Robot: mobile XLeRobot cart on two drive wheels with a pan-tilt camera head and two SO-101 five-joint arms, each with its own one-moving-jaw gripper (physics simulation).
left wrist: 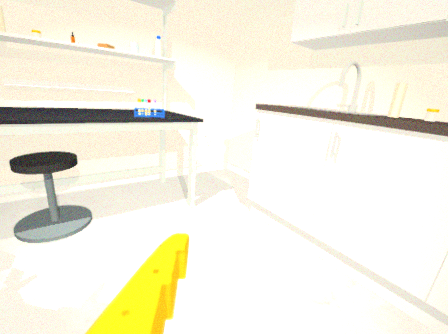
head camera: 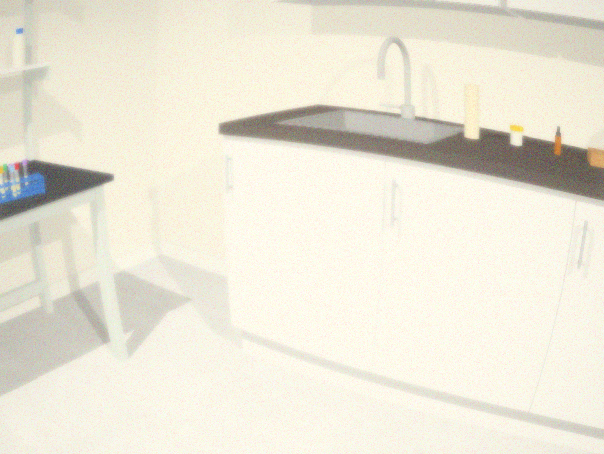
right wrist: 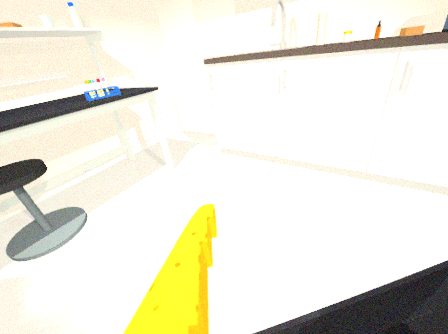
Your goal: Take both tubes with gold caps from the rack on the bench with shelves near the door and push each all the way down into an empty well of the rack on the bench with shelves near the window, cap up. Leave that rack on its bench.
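Places are measured from the left arm's base along level axes (x right, y ahead, z up), in millimetres.
Pixels of known places: left hand, its tool point: [left wrist: 187, 250]; right hand, its tool point: [right wrist: 215, 215].
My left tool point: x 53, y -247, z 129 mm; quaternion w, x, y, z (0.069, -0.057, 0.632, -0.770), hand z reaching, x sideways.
Behind a point stands the place of what it marks.
A blue tube rack [head camera: 36, 185] @[x 688, y -1779, z 16 mm] [left wrist: 149, 113] @[x 742, y -1725, z 16 mm] [right wrist: 103, 93] @[x 745, y -1725, z 17 mm] stands near the right end of a black-topped bench [head camera: 75, 181] @[x 554, y -1898, z -13 mm] [left wrist: 65, 116] @[x 1132, y -1426, z -13 mm] [right wrist: 25, 116] @[x 1094, y -1477, z -13 mm] with shelves. It holds several tubes with coloured caps; a yellow or gold one [head camera: 2, 170] @[x 805, y -1719, z 96 mm] shows at the left edge of the head view. I cannot tell which bench this is. My left gripper [left wrist: 182, 240] shows one notched jaw in its wrist view and is fully open, far from the rack. My right gripper [right wrist: 210, 210] also shows one notched jaw and is fully open, far from the rack.
A dark-topped counter [head camera: 350, 145] @[x -322, y -1554, z 109 mm] [left wrist: 400, 125] @[x -602, y -1254, z 112 mm] [right wrist: 250, 56] @[x -257, y -1626, z 118 mm] with a sink [head camera: 380, 125] @[x -565, y -1969, z 100 mm] stands on the right. A stool [left wrist: 44, 162] @[x 1252, y -1354, z -292 mm] [right wrist: 20, 175] @[x 1202, y -1354, z -292 mm] stands before the bench. The bench leg [head camera: 107, 280] @[x 472, y -1925, z -406 mm] stands on the floor between them. A dark edge [right wrist: 380, 305] shows at lower right.
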